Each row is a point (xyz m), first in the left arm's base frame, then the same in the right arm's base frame.
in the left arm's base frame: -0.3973 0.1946 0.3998
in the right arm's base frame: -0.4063 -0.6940 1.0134
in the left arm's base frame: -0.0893 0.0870 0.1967
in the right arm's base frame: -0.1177 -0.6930 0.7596
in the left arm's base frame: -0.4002 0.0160 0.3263
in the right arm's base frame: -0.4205 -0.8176 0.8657
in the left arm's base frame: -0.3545 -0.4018 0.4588
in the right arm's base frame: -0.3793 -1.2487 0.7842
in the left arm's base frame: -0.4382 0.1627 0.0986
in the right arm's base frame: -0.4700 -0.5817 0.7363
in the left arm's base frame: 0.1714 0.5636 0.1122
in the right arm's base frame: 0.1521 -0.2309 0.8862
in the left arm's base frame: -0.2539 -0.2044 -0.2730
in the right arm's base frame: -0.3257 -0.7321 0.2231
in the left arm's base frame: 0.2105 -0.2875 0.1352
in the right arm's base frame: 0.1641 -0.9942 0.5070
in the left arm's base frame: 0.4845 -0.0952 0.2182
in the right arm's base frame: 0.4497 -0.8617 0.6477
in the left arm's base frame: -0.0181 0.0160 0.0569
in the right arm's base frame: -0.0593 -0.6902 0.5976
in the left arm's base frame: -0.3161 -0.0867 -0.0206
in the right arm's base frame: -0.3654 -0.7461 0.5054
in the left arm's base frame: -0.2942 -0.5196 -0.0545
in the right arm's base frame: -0.3606 -1.1130 0.2722
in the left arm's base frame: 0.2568 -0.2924 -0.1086
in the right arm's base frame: 0.1923 -0.8845 0.2861
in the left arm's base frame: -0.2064 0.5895 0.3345
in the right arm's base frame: -0.2075 -0.3134 1.1244
